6 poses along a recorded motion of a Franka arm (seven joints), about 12 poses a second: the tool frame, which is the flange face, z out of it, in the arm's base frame.
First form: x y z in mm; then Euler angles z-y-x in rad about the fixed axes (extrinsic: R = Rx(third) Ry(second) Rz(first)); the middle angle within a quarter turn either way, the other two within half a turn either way.
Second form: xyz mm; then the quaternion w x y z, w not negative. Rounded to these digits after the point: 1 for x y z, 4 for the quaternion.
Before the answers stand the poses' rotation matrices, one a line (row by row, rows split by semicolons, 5 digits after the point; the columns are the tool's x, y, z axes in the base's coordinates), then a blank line. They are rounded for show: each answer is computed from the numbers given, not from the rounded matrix.
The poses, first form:
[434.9 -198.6 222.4 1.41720 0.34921 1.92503]
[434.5 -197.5 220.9 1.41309 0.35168 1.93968]
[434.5 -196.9 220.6 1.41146 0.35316 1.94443]
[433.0 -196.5 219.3 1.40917 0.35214 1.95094]
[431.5 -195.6 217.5 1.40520 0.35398 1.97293]
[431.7 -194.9 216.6 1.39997 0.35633 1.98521]
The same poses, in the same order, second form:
0.14376 -0.92858 0.34216; -0.29369 -0.37020 -0.88130; 0.94503 0.02621 -0.32594
0.14744 -0.92714 0.34448; -0.30564 -0.37394 -0.87564; 0.94066 0.02382 -0.33851
0.14887 -0.92640 0.34586; -0.30929 -0.37584 -0.87355; 0.93924 0.02307 -0.34247
0.15105 -0.92640 0.34491; -0.31468 -0.37582 -0.87163; 0.93710 0.02312 -0.34828
0.15462 -0.92517 0.34663; -0.33345 -0.37913 -0.86317; 0.93000 0.01788 -0.36712
0.15932 -0.92354 0.34884; -0.34251 -0.38311 -0.85785; 0.92591 0.01719 -0.37736

[434.9 -198.6 222.4 0.3345 0.6782 -0.4505 0.4745]
[434.5 -197.5 220.9 0.3298 0.6819 -0.4520 0.4712]
[434.5 -196.9 220.6 0.3281 0.6832 -0.4522 0.4702]
[433.0 -196.5 219.3 0.3267 0.6847 -0.4532 0.4681]
[431.5 -195.6 217.5 0.3195 0.6894 -0.4564 0.4630]
[431.7 -194.9 216.6 0.3158 0.6928 -0.4569 0.4600]

